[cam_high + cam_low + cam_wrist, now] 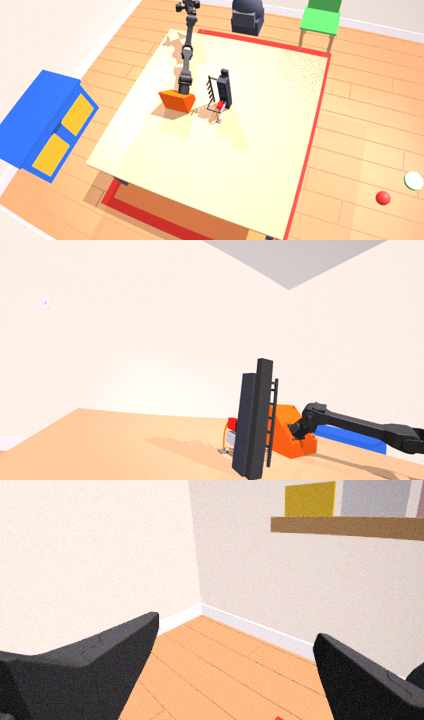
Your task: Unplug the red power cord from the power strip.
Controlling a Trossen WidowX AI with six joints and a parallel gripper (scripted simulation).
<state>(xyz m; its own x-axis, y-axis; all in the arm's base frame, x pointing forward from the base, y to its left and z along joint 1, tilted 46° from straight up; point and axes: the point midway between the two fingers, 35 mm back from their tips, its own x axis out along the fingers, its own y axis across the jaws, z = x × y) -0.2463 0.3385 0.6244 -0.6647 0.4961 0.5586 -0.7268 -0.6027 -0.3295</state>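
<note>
Now: the red plug 550 mm ahead of my gripper tip, 730 mm to the right of it and 150 mm below it.
</note>
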